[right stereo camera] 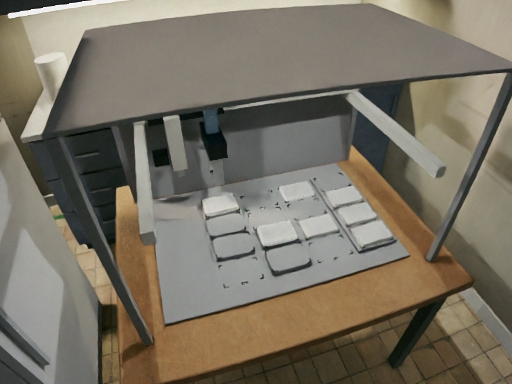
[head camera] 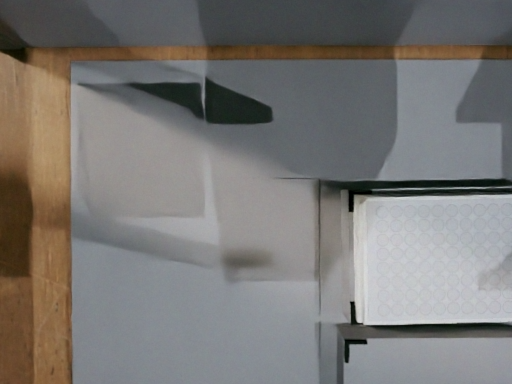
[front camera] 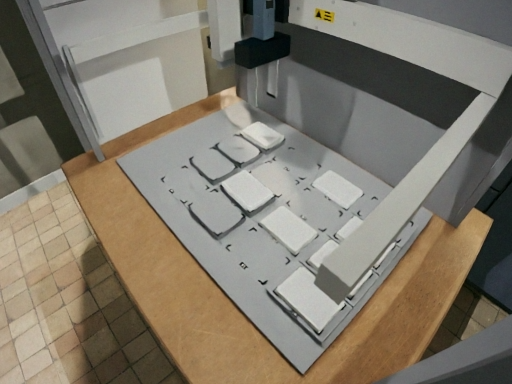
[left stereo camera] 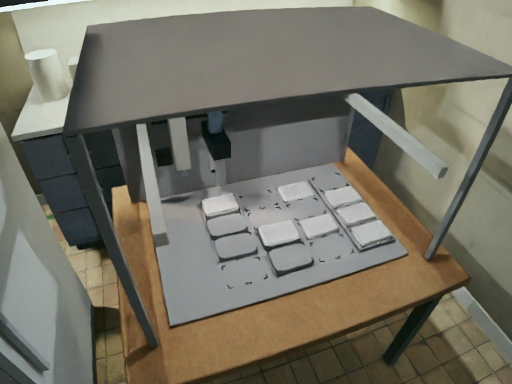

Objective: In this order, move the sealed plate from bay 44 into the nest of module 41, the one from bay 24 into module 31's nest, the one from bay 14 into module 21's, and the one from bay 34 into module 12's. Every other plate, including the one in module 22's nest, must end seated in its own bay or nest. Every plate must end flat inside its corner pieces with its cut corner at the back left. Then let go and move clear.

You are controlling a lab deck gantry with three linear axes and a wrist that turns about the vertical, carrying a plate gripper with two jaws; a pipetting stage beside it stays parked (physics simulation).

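Places are measured from the robot's base along level axes (x left, y ahead, z down), in metres.
Pixels of known places: gripper, fingertip midpoint: (right stereo camera: 217, 177) (front camera: 262, 100) (left stereo camera: 218, 177); robot's base, origin of the base link: (right stereo camera: 225, 287) (front camera: 162, 179) (left stereo camera: 229, 287).
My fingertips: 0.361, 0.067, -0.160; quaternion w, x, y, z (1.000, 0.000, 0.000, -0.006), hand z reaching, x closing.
Ahead of a thing's pixels: the offset from my fingertips to its top centre, as dx, dy, dz. "spot": to the spot under its first point.
My gripper (front camera: 264, 99) (left stereo camera: 217, 178) (right stereo camera: 214, 178) is open and empty, raised above the back left of the deck. Below it a white sealed plate @[+0.001, +0.000, +0.127] (front camera: 262, 135) (head camera: 435, 260) (left stereo camera: 220, 204) (right stereo camera: 220, 205) lies flat in the back left nest, module 41. Its left edge is inside the corner pieces in the head view; its cut corner is unclear. The nests of module 31 @[-0.104, -0.003, +0.138] (front camera: 238, 150) (head camera: 430, 362) (left stereo camera: 227, 225), module 21 @[-0.210, -0.001, +0.138] (front camera: 213, 165) (left stereo camera: 236, 247) and module 12 @[-0.319, +0.162, +0.138] (front camera: 216, 216) (left stereo camera: 291, 258) are empty. Module 22 holds a plate @[-0.209, +0.163, +0.127] (front camera: 248, 191) (left stereo camera: 278, 233). Bays 34 @[-0.104, +0.489, +0.131] (left stereo camera: 342, 196), 24 (left stereo camera: 356, 213) and 14 @[-0.318, +0.489, +0.131] (front camera: 309, 298) (left stereo camera: 372, 233) hold plates.
Bay 44 at the back right is empty. Plates also lie in bay 43 @[spot: -0.008, +0.331, +0.146] (front camera: 337, 189) (left stereo camera: 295, 191) and bay 23 @[spot: -0.218, +0.334, +0.146] (front camera: 289, 230) (left stereo camera: 320, 226). The parked pipetting stage (front camera: 224, 30) (left stereo camera: 179, 144) hangs left of the gripper. A side beam (front camera: 410, 195) hides part of the right column in the front view.
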